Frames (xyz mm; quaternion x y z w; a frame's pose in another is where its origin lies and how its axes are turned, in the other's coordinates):
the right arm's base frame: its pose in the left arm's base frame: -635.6 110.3 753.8 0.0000 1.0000 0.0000 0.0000
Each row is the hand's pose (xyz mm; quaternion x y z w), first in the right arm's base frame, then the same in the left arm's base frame.
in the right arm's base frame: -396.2 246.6 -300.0 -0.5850 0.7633 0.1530 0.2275
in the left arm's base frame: -239.4 356.9 1053.8 -0.1530 -0.2275 -0.5850 0.7633
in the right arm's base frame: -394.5 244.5 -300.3 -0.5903 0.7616 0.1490 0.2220
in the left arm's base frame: -241.1 354.8 1054.1 -0.1490 -0.2220 -0.5903 0.7616
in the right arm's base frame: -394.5 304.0 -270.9 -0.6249 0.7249 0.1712 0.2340
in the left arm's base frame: -241.1 414.3 1024.7 -0.1712 -0.2340 -0.6249 0.7249
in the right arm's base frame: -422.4 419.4 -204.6 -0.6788 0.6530 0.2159 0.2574
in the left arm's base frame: -213.2 529.7 958.4 -0.2159 -0.2574 -0.6788 0.6530
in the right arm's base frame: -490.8 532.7 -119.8 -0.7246 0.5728 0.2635 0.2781
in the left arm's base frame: -144.8 643.0 873.6 -0.2635 -0.2781 -0.7246 0.5728
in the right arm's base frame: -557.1 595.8 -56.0 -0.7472 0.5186 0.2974 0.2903
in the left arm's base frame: -78.5 706.1 809.8 -0.2974 -0.2903 -0.7472 0.5186
